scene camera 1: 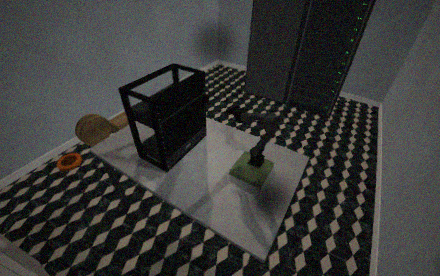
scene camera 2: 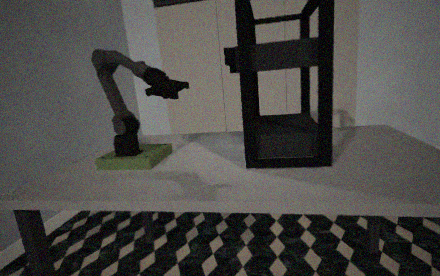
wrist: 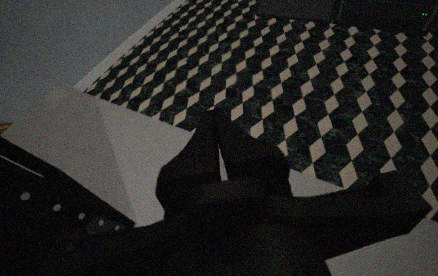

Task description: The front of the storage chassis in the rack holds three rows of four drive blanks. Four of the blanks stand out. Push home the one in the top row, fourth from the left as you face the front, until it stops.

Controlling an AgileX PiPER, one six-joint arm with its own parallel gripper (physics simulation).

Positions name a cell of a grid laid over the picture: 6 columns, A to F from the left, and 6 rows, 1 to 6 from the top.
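A black rack (scene camera 1: C3) stands 138 cm from the lens.
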